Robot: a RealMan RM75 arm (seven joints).
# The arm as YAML. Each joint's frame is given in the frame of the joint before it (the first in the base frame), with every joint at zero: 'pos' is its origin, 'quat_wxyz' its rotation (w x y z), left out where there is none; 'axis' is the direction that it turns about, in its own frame. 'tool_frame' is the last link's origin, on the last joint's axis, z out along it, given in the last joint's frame.
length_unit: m
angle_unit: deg
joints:
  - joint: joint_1
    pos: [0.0, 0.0, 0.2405]
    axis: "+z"
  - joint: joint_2
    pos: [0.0, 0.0, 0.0]
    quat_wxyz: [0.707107, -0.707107, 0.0, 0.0]
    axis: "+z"
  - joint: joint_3
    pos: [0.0, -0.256, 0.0]
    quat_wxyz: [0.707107, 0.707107, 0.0, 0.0]
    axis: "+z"
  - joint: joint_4
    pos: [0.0, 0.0, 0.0]
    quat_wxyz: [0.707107, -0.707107, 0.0, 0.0]
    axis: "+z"
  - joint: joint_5
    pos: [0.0, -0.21, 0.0]
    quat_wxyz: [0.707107, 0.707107, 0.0, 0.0]
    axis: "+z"
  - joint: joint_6
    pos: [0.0, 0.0, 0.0]
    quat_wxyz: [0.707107, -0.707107, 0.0, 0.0]
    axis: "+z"
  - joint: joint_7
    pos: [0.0, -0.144, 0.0]
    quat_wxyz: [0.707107, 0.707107, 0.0, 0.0]
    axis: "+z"
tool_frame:
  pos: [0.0, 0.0, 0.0]
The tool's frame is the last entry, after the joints.
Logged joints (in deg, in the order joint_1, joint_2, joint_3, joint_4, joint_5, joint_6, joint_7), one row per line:
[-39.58, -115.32, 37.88, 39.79, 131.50, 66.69, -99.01]
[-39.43, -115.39, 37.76, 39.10, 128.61, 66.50, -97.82]
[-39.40, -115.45, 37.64, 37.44, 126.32, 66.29, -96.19]
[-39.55, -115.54, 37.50, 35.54, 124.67, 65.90, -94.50]
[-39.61, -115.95, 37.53, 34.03, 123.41, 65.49, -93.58]
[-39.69, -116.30, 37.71, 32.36, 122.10, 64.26, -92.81]
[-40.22, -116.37, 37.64, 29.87, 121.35, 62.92, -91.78]
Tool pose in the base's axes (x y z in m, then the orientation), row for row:
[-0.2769, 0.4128, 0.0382, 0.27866, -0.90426, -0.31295, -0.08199]
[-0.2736, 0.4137, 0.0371, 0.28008, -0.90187, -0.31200, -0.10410]
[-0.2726, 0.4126, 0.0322, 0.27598, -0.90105, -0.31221, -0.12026]
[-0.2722, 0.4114, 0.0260, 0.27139, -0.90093, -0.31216, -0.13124]
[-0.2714, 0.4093, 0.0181, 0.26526, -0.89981, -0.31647, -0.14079]
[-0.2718, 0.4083, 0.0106, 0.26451, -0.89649, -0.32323, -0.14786]
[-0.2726, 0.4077, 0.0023, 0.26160, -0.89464, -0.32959, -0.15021]
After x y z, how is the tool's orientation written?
As a quaternion, w x y z.
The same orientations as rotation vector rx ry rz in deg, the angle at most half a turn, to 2 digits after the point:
[-139.01, -48.11, -12.60]
[-138.54, -47.93, -15.99]
[-138.71, -48.06, -18.51]
[-139.01, -48.17, -20.25]
[-139.27, -48.98, -21.79]
[-138.81, -50.05, -22.89]
[-138.73, -51.11, -23.29]

